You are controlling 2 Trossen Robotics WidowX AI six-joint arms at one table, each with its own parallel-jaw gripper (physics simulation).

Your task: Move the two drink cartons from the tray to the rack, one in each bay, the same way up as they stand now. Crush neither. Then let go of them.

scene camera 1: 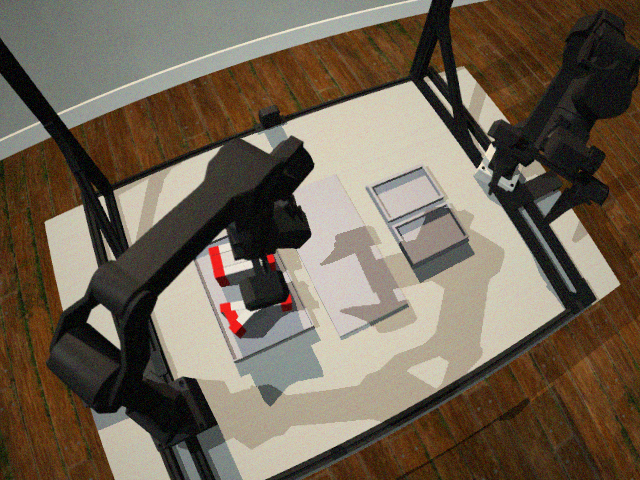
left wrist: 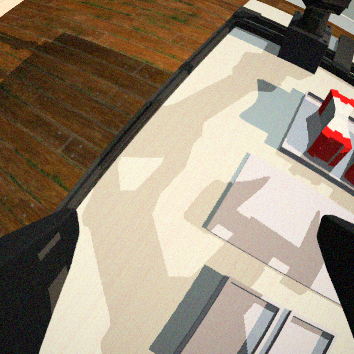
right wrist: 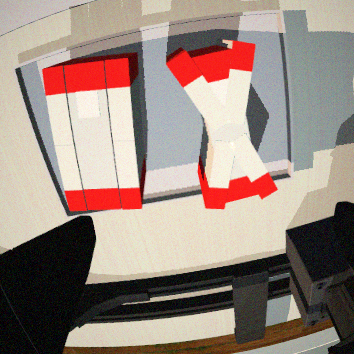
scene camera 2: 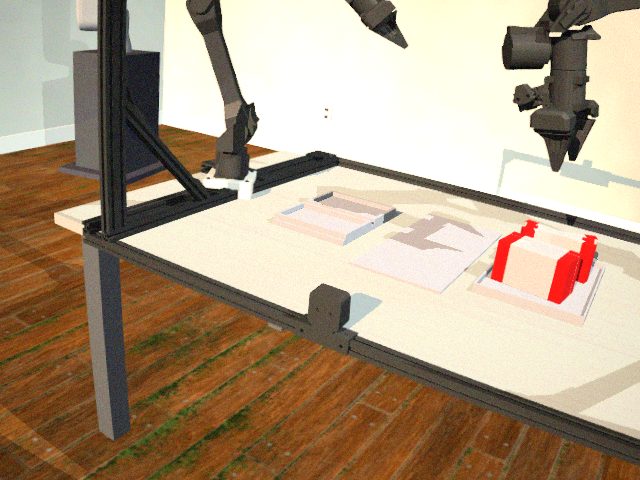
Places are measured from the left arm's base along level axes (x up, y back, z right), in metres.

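Where they show: left gripper, fingertip midpoint: (scene camera 1: pixel 515 211) (left wrist: pixel 203 225) (scene camera 2: pixel 404 46); right gripper, fingertip midpoint: (scene camera 1: pixel 249 268) (right wrist: pixel 218 222) (scene camera 2: pixel 564 166); left arm's base at its link origin: (scene camera 2: pixel 230 175); right arm's base at its link origin: (scene camera 1: pixel 170 413) (left wrist: pixel 311 26) (right wrist: pixel 344 294).
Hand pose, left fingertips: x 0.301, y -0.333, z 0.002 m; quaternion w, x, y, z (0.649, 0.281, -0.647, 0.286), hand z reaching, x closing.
Each offset is from my left fingertips to the centre of the thing. "pt": to the spot under its first point. Level surfaces: height alone.
One white carton with red ends {dx -0.297, dy -0.212, dz +0.370 m} (scene camera 1: pixel 238 262) (scene camera 2: pixel 532 264) (right wrist: pixel 95 140) is box-shaped and lies lengthwise in the tray {dx -0.329, dy -0.247, dz +0.335 m} (scene camera 1: pixel 273 344) (scene camera 2: pixel 537 307) (left wrist: pixel 295 135) (right wrist: pixel 288 100). Beside it, apart, a second carton {dx -0.297, dy -0.275, dz +0.290 m} (left wrist: pixel 336 120) (right wrist: pixel 227 132) has a pinched, twisted middle and splayed red ends; its outline looks like an X. My right gripper (scene camera 2: pixel 564 164) (right wrist: pixel 218 222) is open and empty, high above the tray; it hides part of the cartons in scene camera 1. The two-bay rack {dx -0.327, dy +0.103, dz +0.122 m} (scene camera 1: pixel 418 212) (scene camera 2: pixel 307 229) (left wrist: pixel 274 332) holds no carton. My left gripper (scene camera 1: pixel 519 207) (left wrist: pixel 203 225) is open and empty, raised.
A thin flat pale board {dx -0.333 m} (scene camera 1: pixel 323 206) (scene camera 2: pixel 429 263) (left wrist: pixel 280 205) lies between tray and rack. Dark frame rails edge the table, with upright posts at its corners. A small dark block {pt dx -0.291, dy +0.111, dz +0.537 m} (scene camera 1: pixel 269 116) (scene camera 2: pixel 329 308) stands on one long rail. Arm shadows cross the board and rack.
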